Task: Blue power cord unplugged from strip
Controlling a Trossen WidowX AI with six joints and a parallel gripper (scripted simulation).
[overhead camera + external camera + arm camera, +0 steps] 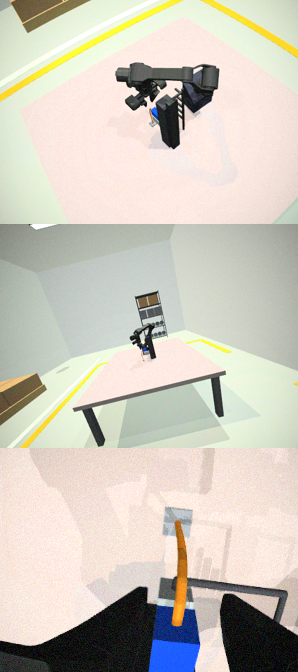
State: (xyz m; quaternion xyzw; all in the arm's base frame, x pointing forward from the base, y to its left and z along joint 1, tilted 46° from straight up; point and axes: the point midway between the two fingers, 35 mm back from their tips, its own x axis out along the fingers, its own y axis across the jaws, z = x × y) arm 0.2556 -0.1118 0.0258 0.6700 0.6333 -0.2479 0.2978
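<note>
My gripper tip is 70 mm to the right of the blue plug and 10 mm above it. Round my gripper tip: grey plate 160 mm below.
</note>
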